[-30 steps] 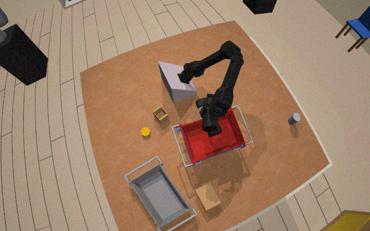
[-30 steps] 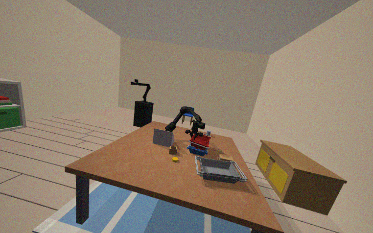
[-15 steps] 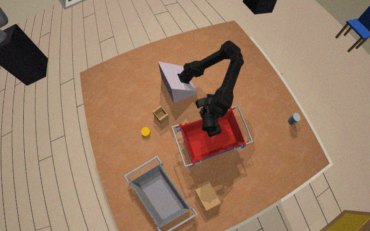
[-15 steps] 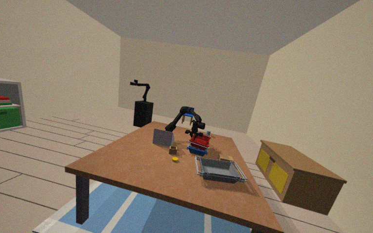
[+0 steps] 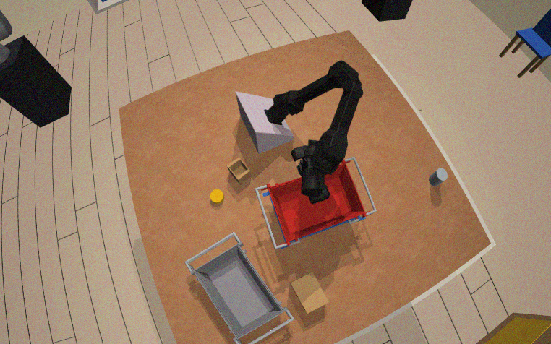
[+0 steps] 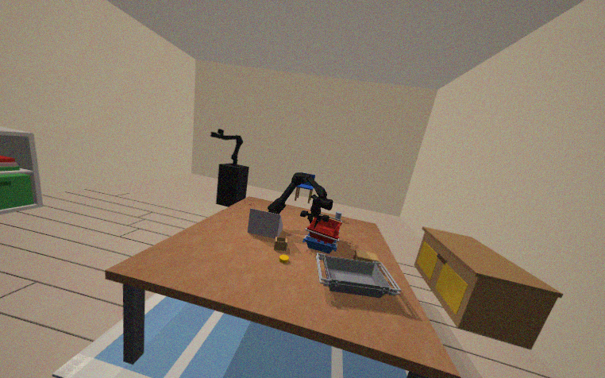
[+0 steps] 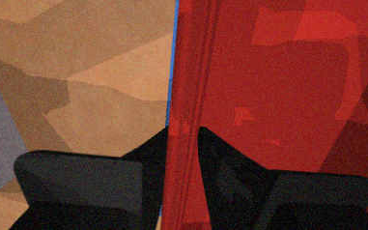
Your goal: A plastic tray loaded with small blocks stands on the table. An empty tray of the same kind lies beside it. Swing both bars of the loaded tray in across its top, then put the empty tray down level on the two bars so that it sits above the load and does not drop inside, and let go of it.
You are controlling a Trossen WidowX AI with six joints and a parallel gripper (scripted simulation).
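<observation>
Right now my gripper tip is 8 cm short of the red tray and 3 cm below it. Round my gripper tip: yellow disc (31 cm to the right, 9 cm behind, 8 cm below); cardboard box (20 cm to the right, 15 cm behind, 7 cm below); tan block (35 cm ahead, 12 cm to the right, 6 cm below).
</observation>
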